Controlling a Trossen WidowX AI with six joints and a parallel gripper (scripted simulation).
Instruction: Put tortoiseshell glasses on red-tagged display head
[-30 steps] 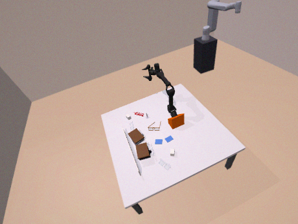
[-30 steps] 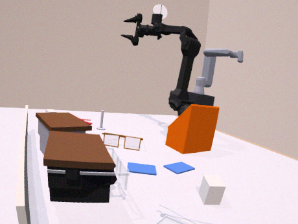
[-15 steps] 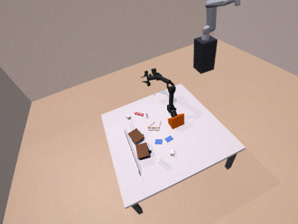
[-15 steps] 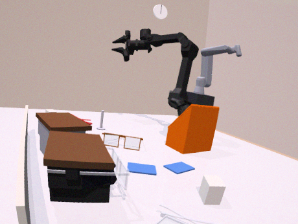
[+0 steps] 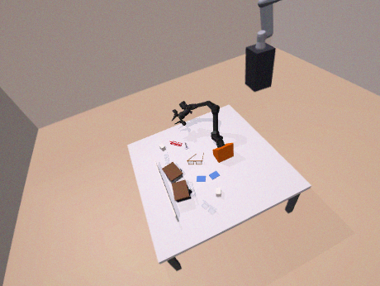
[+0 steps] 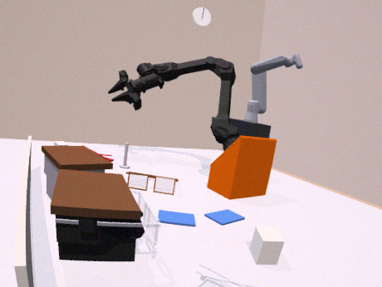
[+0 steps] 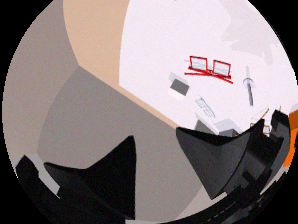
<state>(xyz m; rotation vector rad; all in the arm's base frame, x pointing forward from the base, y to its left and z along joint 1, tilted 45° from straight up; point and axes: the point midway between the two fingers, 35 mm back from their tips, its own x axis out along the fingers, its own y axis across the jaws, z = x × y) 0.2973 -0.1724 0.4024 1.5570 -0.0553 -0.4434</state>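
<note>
Now: the silver stand 50 mm behind my gripper tip, 170 mm to the left of it and 210 mm below it. From my gripper tip the other things lie so: white rail 270 mm ahead, 590 mm to the left, 180 mm below; head 130 mm ahead, 690 mm to the left, 180 mm below.
</note>
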